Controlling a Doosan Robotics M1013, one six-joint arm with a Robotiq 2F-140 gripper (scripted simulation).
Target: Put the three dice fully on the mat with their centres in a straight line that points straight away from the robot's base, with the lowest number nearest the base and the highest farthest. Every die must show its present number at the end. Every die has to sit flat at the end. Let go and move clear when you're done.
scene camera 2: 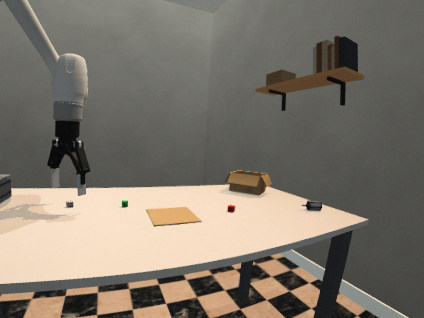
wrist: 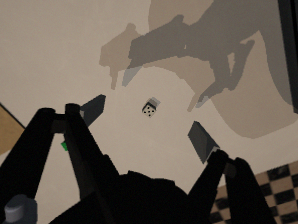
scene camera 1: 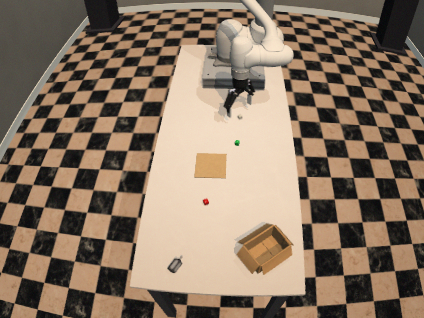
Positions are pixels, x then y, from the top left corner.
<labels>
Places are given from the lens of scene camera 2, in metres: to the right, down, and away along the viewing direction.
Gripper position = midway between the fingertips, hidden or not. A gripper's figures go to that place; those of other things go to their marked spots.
my gripper [scene camera 2: 67, 191]: -0.47, 0.10, 0.65
tan mat [scene camera 2: 179, 215]: -0.10, 0.17, 0.68
</labels>
